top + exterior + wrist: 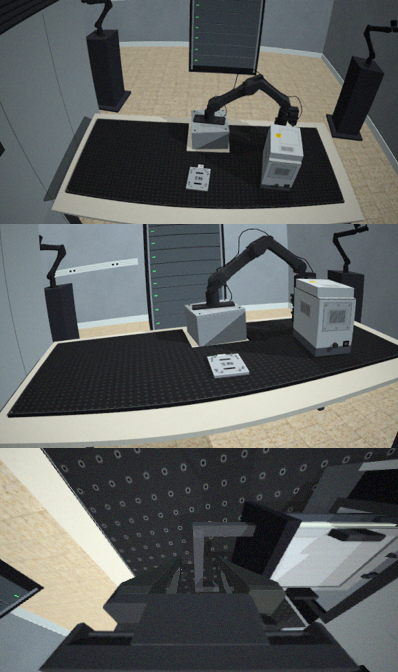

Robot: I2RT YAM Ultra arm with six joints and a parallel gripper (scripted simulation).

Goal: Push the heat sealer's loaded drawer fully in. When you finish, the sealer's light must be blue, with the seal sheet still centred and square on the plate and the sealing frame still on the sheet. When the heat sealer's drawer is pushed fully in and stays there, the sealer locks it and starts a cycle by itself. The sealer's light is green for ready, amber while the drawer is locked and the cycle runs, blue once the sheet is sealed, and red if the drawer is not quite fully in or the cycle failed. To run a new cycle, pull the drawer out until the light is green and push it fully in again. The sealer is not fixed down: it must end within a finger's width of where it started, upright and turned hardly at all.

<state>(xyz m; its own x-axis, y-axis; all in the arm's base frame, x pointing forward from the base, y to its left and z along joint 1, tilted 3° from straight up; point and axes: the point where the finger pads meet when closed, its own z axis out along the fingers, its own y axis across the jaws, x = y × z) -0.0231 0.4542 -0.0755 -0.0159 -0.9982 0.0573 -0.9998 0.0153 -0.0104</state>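
The dark drawer lies 12 cm ahead of my hand and 1 cm below it.
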